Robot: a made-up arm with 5 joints.
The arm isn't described. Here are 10 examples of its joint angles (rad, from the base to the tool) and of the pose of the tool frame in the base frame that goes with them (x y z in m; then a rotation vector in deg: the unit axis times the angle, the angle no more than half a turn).
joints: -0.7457 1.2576 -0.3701 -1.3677 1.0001
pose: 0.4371 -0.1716 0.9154 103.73 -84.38 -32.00
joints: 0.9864 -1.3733 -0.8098 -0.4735 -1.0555
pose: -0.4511 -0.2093 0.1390 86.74 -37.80 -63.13
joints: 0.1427 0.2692 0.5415 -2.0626 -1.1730
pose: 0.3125 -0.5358 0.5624 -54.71 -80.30 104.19
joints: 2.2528 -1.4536 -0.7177 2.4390 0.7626
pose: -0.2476 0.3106 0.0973 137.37 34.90 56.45
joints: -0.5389 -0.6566 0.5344 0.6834 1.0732
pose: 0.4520 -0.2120 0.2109 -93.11 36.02 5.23
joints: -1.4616 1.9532 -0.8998 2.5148 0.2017
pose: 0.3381 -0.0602 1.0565 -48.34 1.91 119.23
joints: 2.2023 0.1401 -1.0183 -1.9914 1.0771
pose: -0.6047 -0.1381 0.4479 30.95 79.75 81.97
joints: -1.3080 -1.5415 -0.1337 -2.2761 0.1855
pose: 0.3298 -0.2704 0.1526 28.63 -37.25 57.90
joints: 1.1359 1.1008 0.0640 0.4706 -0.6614
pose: -0.3177 -0.4501 0.9273 3.71 -46.90 -21.06
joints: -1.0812 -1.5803 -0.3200 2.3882 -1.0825
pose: 0.2704 -0.3922 0.0828 11.76 -129.87 110.68
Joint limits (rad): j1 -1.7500..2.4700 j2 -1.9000..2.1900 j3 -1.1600..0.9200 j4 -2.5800..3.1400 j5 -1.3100..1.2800
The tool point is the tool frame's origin. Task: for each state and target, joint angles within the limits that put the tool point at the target. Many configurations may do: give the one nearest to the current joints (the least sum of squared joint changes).
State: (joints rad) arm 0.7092 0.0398 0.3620 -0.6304 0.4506
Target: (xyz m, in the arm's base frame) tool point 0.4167 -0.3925 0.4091
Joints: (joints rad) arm -0.1024 -0.1824 0.2030 -0.5001 0.5860
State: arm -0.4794 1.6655 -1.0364 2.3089 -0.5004
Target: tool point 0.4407 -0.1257 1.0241
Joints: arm -0.8432 1.4666 -0.7276 2.0148 -0.8431
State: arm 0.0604 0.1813 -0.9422 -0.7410 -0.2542
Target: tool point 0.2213 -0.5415 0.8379
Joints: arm 0.2199 1.0022 -0.8779 0.0497 -0.4054
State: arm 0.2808 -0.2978 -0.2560 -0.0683 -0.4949
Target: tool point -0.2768 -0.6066 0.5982
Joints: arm 1.1724 0.3104 -0.3003 0.0990 -0.5920
